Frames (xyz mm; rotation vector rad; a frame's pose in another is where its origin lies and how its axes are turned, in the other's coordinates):
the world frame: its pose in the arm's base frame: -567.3 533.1 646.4 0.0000 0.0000 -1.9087
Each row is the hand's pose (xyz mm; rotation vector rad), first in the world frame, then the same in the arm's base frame.
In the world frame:
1: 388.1 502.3 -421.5 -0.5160 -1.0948 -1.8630
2: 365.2 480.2 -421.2 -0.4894 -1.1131 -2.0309
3: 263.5 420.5 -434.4 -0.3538 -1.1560 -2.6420
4: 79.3 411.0 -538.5 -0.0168 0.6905 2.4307
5: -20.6 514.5 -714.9 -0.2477 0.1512 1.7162
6: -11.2 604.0 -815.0 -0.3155 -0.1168 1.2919
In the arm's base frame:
1: -222.1 0.4 224.9 1.2411 0.2207 2.0572
2: -235.3 29.4 225.2 1.1626 0.2384 1.9149
3: -257.9 145.1 212.0 0.8846 0.2926 1.3940
4: -205.8 322.0 107.9 0.4288 0.3197 0.5815
5: -75.1 382.0 -68.5 -0.0175 0.2554 -0.1811
6: 6.3 343.4 -168.6 -0.2626 0.1795 -0.6005

